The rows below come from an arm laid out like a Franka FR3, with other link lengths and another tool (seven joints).
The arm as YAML. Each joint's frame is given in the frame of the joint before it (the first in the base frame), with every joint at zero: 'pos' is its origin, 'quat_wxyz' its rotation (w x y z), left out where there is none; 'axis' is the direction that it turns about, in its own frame. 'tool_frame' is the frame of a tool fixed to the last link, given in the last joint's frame.
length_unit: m
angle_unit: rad
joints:
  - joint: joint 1
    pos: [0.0, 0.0, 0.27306]
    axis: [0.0, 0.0, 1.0]
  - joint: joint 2
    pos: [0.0, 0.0, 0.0]
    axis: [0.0, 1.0, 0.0]
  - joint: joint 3
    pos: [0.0, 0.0, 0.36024]
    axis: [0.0, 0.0, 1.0]
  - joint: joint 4
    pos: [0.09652, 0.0, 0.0]
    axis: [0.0, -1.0, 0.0]
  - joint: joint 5
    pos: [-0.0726, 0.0, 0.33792]
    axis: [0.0, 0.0, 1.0]
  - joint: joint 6
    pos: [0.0, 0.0, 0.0]
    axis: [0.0, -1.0, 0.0]
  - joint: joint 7
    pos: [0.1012, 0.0, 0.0]
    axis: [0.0, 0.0, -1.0]
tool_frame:
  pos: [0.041, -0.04, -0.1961]
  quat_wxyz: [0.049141, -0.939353, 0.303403, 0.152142]
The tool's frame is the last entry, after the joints.
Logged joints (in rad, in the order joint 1, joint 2, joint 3, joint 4, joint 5, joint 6, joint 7), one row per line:
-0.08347 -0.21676 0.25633 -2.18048 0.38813 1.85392 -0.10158
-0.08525 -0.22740 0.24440 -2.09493 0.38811 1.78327 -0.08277
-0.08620 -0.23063 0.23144 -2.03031 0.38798 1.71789 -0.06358
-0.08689 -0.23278 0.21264 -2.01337 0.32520 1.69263 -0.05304
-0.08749 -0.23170 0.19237 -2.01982 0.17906 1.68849 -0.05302
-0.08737 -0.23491 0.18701 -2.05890 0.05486 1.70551 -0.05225
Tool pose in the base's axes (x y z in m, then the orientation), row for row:
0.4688 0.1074 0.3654 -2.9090 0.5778 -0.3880
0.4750 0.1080 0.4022 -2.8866 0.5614 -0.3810
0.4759 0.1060 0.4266 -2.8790 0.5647 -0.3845
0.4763 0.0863 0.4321 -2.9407 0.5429 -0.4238
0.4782 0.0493 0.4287 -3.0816 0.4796 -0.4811
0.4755 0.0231 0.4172 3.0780 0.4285 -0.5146
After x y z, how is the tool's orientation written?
As angles about the fixed x, y, z axes (roll, pitch, yaw), in radians.
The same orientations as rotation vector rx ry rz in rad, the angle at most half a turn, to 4 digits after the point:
-2.6455 0.6158 0.7305
-2.6371 0.6103 0.7001
-2.6267 0.6165 0.6997
-2.6751 0.6545 0.6907
-2.8074 0.7105 0.6669
-2.9280 0.7488 0.6604

